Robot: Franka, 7 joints.
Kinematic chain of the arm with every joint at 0, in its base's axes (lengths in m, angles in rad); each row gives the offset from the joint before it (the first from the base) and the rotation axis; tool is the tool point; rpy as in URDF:
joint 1: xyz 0 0 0.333 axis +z
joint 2: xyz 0 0 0 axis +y
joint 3: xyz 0 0 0.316 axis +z
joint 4: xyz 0.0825 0 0 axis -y
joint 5: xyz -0.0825 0 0.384 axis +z
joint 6: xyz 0 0 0 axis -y
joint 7: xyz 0.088 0 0 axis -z
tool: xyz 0 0 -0.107 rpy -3.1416 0 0
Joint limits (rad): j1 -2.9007..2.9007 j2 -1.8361..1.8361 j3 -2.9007..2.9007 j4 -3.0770..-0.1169 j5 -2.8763..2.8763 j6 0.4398..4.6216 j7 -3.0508..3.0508
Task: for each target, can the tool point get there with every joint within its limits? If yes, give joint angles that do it. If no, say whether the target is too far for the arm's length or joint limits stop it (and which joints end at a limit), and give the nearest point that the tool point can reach.
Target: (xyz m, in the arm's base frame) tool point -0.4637 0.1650 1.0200
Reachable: yes | joints 0.2591 -0.3814 1.8022 -0.6658 2.2026 1.9489 0.8670
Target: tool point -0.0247 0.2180 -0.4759
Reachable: no: joint limits stop it (at a limit: joint 2) | nearest point -0.0260 0.2296 -0.3582 | short by 0.118 m
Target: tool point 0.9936 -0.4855 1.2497
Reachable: no: too far | nearest point 0.5934 -0.2900 0.8805 | short by 0.579 m
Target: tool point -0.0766 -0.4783 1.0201
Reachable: yes | joints 1.3667 -1.1198 -0.0164 -0.8737 0.4712 2.6981 -1.1077
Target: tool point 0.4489 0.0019 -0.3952
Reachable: no: joint limits stop it (at a limit: joint 2) | nearest point 0.4326 0.0018 -0.3394 | short by 0.058 m
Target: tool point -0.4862 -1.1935 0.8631
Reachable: no: too far | nearest point -0.2993 -0.7348 0.6594 | short by 0.536 m
